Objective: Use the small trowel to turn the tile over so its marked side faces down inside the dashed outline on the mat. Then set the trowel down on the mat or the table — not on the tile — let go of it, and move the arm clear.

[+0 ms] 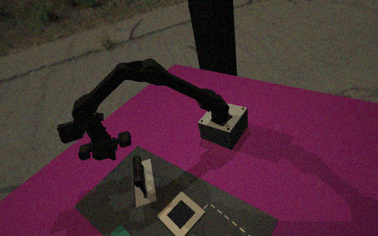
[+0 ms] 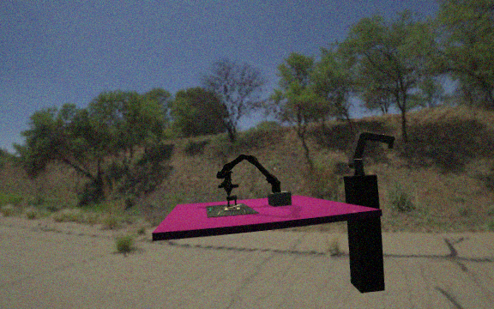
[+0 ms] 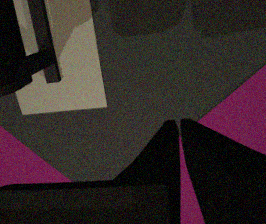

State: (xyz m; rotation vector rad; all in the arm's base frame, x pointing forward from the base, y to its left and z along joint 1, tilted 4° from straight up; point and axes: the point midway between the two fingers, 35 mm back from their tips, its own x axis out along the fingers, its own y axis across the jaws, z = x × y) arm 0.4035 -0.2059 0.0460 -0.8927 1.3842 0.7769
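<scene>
The dark trowel is 20 mm behind my gripper tip, 130 mm to the left of it and 40 mm below it. Round my gripper tip: dark grey mat (10 mm behind, 280 mm to the left, 100 mm below); then tile (40 mm behind, 330 mm to the left, 80 mm below); then teal patch (130 mm ahead, 280 mm to the left, 80 mm below).
</scene>
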